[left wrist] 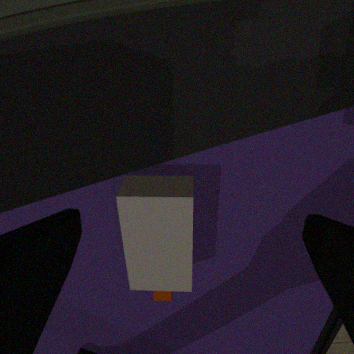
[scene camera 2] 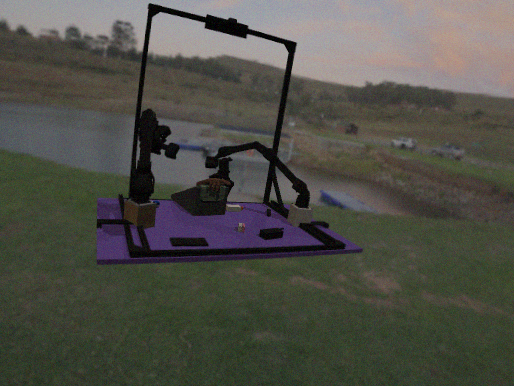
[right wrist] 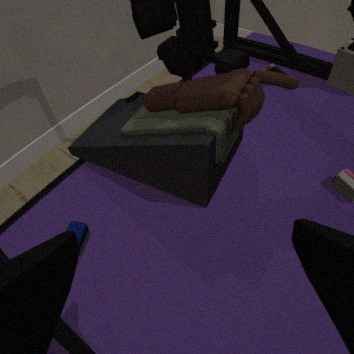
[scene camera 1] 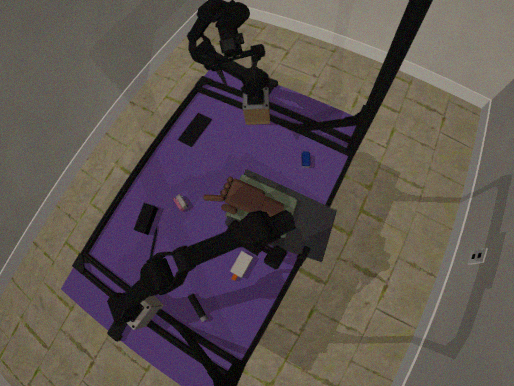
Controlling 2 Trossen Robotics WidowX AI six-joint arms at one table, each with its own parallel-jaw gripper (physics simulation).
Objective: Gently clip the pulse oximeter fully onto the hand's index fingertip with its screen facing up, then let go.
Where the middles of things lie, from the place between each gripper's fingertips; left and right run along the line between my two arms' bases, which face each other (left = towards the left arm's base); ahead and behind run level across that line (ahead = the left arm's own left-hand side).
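Labels:
Counting from my left hand, I see the green pad (left wrist: pixel 24 24) 13 cm to the right, 3 cm ahead and 5 cm above. The grey plate (scene camera 2: pixel 189 199), counted from that same left hand, is 14 cm to the right, 3 cm behind and 4 cm below.
As for the green pad and my right hand, the hand is 20 cm past the pad, 27 cm to the right of it and 19 cm above it. From my right hand I find the grey plate 26 cm to the left, 27 cm behind and 28 cm below.

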